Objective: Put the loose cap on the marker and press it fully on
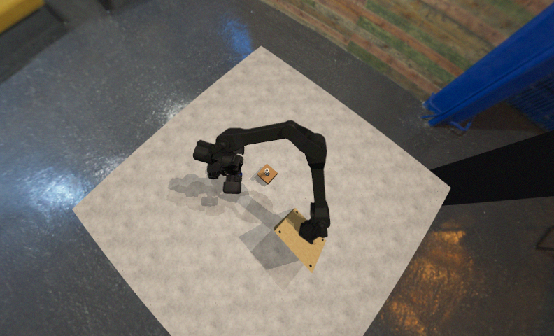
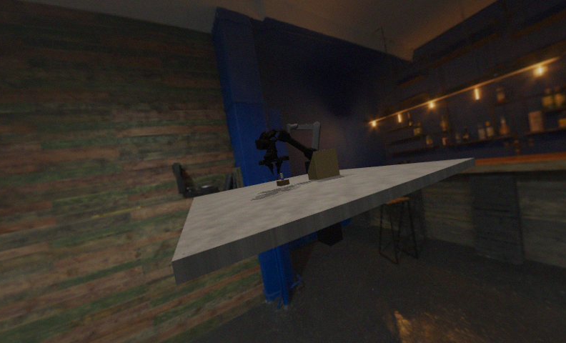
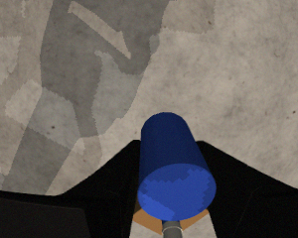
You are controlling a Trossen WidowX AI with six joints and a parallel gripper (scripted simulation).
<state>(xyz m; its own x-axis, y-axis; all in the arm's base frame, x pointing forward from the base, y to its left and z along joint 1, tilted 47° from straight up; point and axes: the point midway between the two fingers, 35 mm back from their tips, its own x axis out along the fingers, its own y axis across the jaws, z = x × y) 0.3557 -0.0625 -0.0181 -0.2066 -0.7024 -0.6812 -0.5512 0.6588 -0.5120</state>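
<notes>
My gripper tip is now 9 cm past the holder corner, 8 cm to the left of it and 5 cm above it. From my gripper tip the other things lie so: brown block 9 cm behind, 8 cm to the right, 7 cm below; then blue cap 1 cm above.
</notes>
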